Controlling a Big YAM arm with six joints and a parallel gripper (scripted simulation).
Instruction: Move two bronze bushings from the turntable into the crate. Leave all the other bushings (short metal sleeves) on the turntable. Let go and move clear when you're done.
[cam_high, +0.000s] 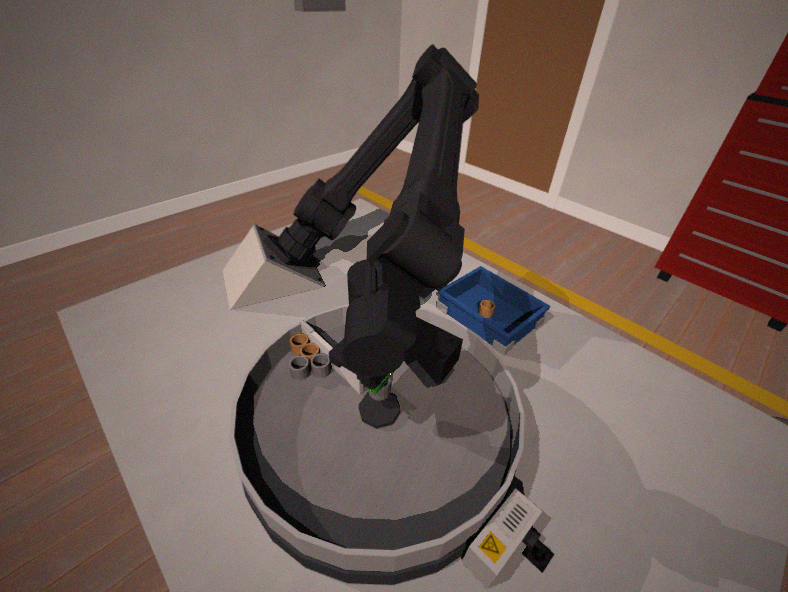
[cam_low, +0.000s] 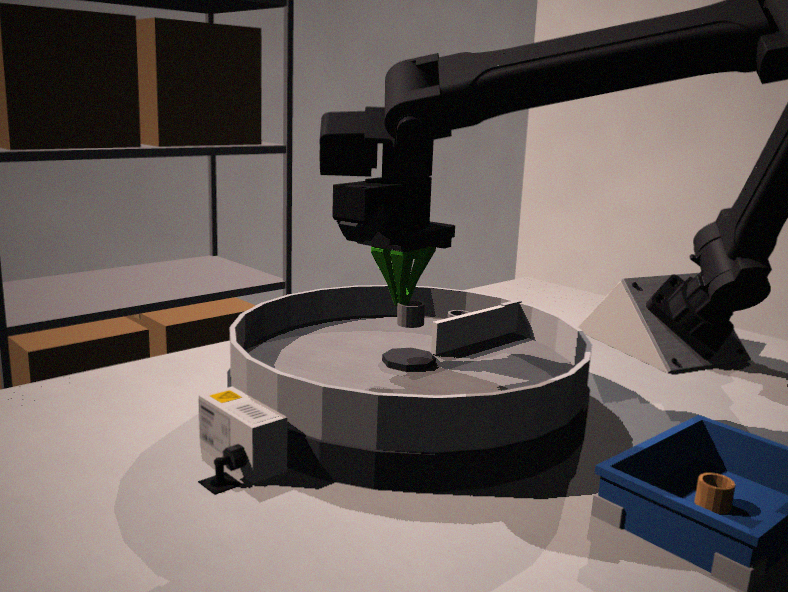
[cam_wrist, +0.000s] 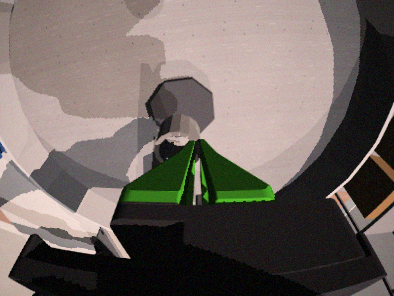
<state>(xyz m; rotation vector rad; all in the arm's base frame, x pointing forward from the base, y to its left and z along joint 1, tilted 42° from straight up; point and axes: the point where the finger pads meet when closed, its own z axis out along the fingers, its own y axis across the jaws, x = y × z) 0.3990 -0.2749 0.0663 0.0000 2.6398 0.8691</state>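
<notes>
Right now the turntable is 80 mm below my hand and 10 mm to the left of it. Also, from my hand: blue crate (380 mm to the left, 100 mm below, 10 mm behind).
</notes>
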